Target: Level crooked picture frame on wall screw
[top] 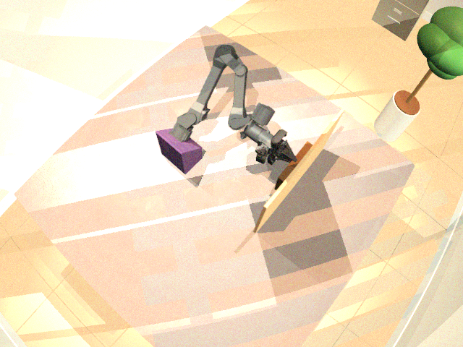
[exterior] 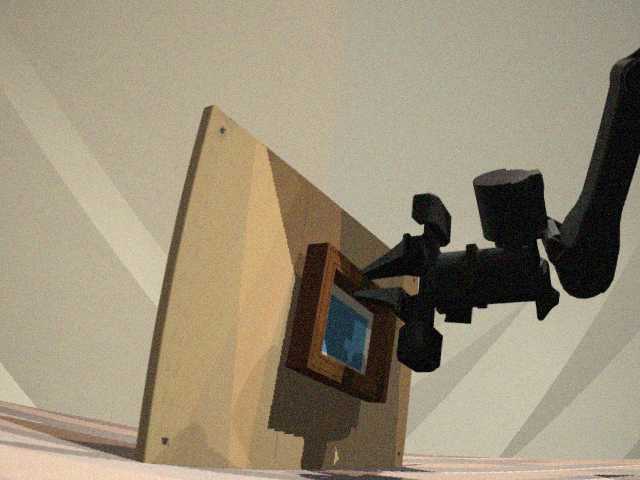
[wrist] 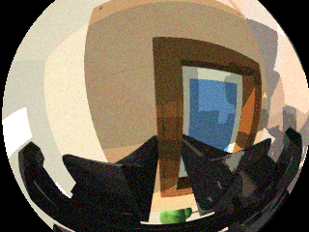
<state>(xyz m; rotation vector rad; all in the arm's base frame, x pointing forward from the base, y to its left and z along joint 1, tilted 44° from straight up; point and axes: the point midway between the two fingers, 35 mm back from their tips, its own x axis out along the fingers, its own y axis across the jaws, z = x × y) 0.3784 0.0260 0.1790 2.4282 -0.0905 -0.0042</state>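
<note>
The picture frame is 1 cm ahead of my gripper tip, 1 cm to the left of it and 5 cm below it. Also, from my gripper tip: wall panel: 2 cm ahead, 1 cm to the left, 6 cm below.
</note>
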